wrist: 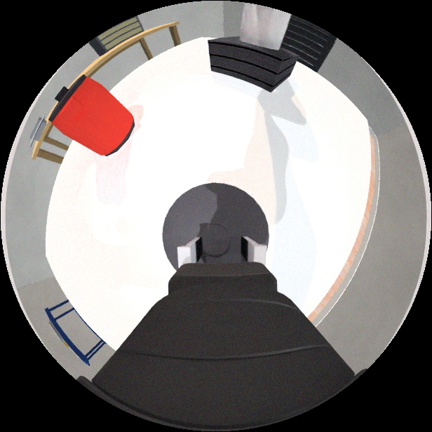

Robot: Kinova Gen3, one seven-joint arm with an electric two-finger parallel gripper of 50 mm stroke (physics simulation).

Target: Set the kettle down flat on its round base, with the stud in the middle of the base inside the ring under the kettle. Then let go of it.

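Note:
A dark grey round disc (190, 210), which looks like the kettle's base, lies flat on the white table near the view's middle. A small round stud (215, 240) shows at its centre. My gripper (221, 245) is open, with nothing between its fingers. The fingers hang over the disc, one on each side of the stud. A red vessel (95, 117) with a black top, a small black knob and a black foot, which looks like the kettle, stands upright at the upper left, apart from the disc. The ring under it is hidden.
A black slatted box (250, 65) stands at the top, with a pale upright shape (265, 25) behind it. A wooden frame (95, 61) runs behind the red vessel. A blue metal frame (69, 345) is at the lower left. The table's brick-coloured edge (369, 200) curves along the right.

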